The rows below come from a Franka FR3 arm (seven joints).
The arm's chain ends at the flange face. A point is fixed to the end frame.
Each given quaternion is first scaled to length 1.
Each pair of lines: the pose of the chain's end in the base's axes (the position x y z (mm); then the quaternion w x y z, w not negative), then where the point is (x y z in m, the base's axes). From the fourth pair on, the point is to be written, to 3 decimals.
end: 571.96, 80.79, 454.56, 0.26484, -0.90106, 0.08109, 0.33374
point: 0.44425 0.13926 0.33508
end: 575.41, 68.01, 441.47, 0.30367, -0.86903, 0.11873, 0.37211
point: 0.44148 0.14432 0.34025
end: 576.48, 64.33, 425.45, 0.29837, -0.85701, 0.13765, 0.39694
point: 0.43753 0.14194 0.33231
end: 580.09, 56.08, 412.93, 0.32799, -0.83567, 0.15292, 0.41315
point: 0.441 0.145 0.331
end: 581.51, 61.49, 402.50, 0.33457, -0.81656, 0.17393, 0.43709
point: 0.440 0.156 0.331
